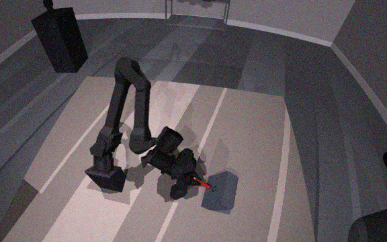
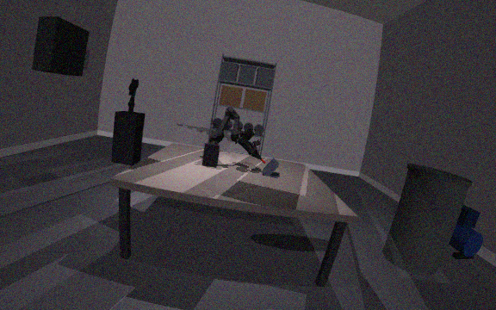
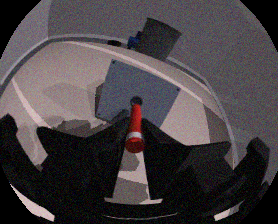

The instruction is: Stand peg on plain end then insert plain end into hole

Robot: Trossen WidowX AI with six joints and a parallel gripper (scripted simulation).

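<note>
The sloped panel is 8 cm ahead of my gripper tip, 1 cm to the right of it and 5 cm below it. From my gripper tip the other things lie so: red peg 1 cm behind, 1 cm above.
</note>
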